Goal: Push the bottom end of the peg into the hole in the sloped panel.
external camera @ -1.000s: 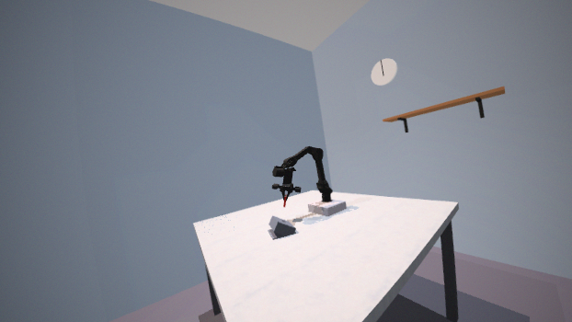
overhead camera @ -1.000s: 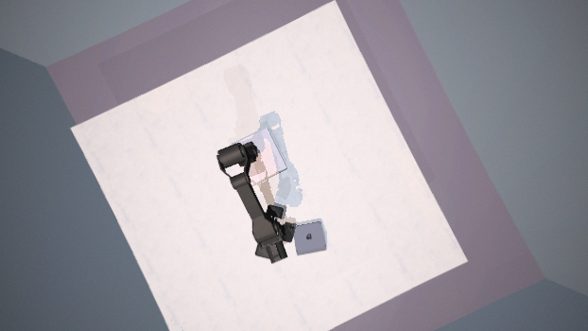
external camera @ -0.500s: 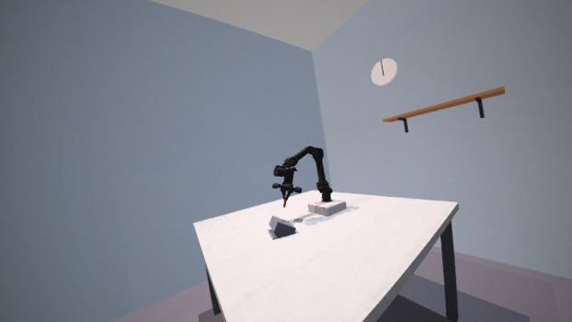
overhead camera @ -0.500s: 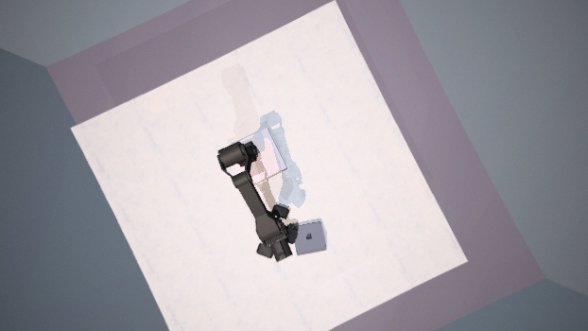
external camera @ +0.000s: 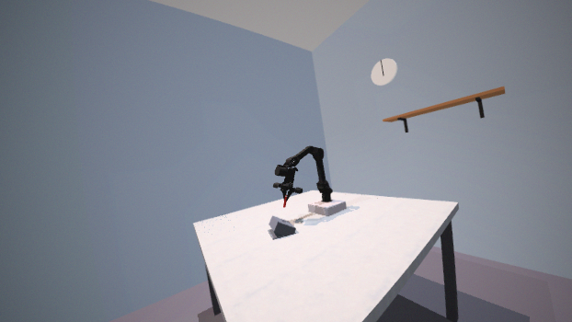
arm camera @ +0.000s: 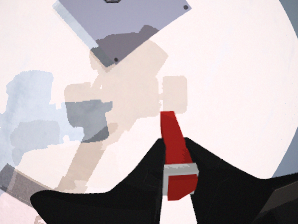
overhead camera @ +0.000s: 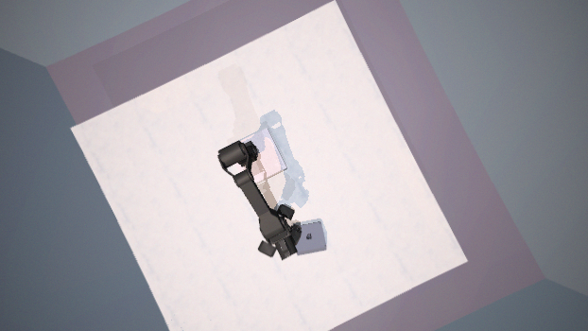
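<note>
The grey sloped panel lies 110 mm ahead of my gripper tip, 100 mm to the left of it and 100 mm below it. From my gripper tip the other things lie so: red peg (20 mm above).
</note>
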